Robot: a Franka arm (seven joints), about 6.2 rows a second.
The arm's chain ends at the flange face. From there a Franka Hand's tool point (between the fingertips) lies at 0.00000 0.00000 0.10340 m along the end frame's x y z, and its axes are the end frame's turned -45 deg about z.
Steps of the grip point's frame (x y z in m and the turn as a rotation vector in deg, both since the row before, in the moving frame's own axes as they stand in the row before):
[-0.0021, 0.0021, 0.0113, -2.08, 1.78, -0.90]
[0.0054, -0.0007, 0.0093, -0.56, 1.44, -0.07]
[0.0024, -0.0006, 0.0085, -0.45, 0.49, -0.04]
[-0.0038, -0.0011, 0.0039, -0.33, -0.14, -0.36]
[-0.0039, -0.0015, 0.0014, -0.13, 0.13, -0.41]
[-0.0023, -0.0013, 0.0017, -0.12, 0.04, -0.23]
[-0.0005, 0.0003, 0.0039, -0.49, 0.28, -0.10]
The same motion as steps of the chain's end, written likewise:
[-0.0049, 0.0026, 0.0114, -0.21, 2.73, -0.90]
[0.0008, -0.0032, 0.0093, 0.62, 1.41, -0.07]
[0.0001, -0.0021, 0.0085, 0.03, 0.66, -0.04]
[-0.0037, 0.0013, 0.0039, -0.33, 0.13, -0.36]
[-0.0042, 0.0017, 0.0014, 0.00, 0.18, -0.41]
[-0.0027, 0.0006, 0.0017, -0.06, 0.11, -0.23]
[-0.0011, 0.0003, 0.0039, -0.15, 0.54, -0.10]

